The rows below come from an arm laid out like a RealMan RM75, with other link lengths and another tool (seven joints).
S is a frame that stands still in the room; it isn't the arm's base.
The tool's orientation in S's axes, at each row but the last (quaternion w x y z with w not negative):
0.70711, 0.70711, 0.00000, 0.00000
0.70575, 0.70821, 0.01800, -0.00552
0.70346, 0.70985, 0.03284, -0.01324
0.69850, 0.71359, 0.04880, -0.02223
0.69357, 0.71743, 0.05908, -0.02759
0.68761, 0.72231, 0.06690, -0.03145
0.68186, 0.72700, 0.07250, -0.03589
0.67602, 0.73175, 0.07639, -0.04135
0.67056, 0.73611, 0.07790, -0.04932
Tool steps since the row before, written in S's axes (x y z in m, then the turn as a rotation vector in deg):
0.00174, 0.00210, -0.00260, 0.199, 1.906, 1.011
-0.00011, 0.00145, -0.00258, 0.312, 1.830, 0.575
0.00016, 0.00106, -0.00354, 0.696, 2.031, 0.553
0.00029, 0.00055, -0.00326, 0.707, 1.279, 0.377
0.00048, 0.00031, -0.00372, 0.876, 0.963, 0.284
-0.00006, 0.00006, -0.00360, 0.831, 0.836, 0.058
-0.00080, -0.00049, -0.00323, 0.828, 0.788, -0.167
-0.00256, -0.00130, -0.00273, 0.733, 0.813, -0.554
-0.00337, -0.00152, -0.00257, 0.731, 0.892, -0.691
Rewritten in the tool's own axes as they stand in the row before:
0.00174, -0.00260, -0.00210, 0.199, 1.011, -1.906
0.00000, -0.00259, -0.00144, 0.325, 0.579, -1.826
0.00042, -0.00353, -0.00102, 0.715, 0.581, -2.017
0.00064, -0.00322, -0.00046, 0.715, 0.421, -1.261
0.00094, -0.00364, -0.00015, 0.879, 0.360, -0.935
0.00044, -0.00357, 0.00013, 0.859, 0.136, -0.798
-0.00033, -0.00328, 0.00067, 0.887, -0.084, -0.735
-0.00215, -0.00302, 0.00141, 0.858, -0.482, -0.732
-0.00293, -0.00299, 0.00165, 0.884, -0.624, -0.798

